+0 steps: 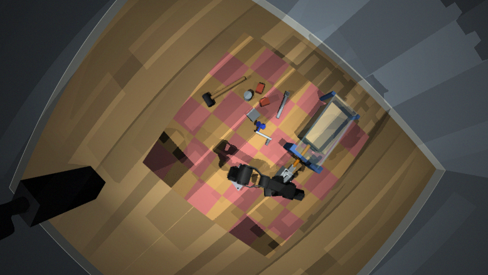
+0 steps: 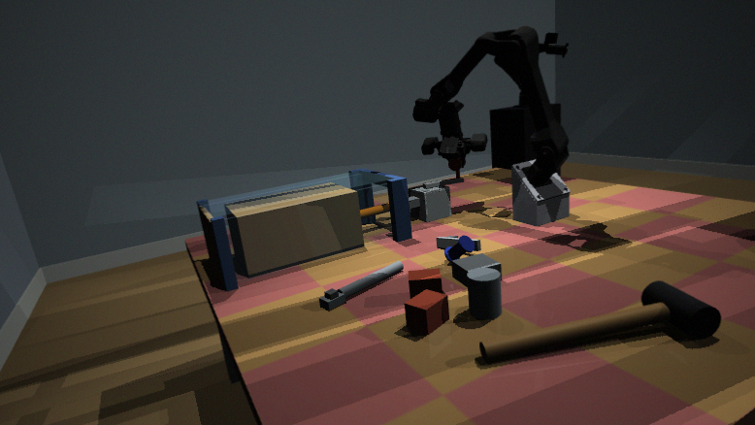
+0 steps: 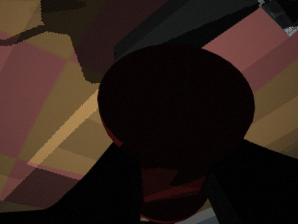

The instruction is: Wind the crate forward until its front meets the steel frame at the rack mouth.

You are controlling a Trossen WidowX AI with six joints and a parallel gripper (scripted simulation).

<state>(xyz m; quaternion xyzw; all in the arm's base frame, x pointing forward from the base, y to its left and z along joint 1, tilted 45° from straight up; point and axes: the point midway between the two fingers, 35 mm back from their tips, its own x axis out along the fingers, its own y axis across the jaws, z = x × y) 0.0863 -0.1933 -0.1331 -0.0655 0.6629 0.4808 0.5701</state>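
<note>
My gripper tip is now 5 cm short of the grey crank arm and 3 cm above it. From my gripper tip the other things lie so: grey winch: 10 cm below, 10 cm ahead, 2 cm to the right; blue-knobbed winch handle: 31 cm to the left, 24 cm ahead, 11 cm below; red knob: 1 cm to the left, 1 cm ahead.
</note>
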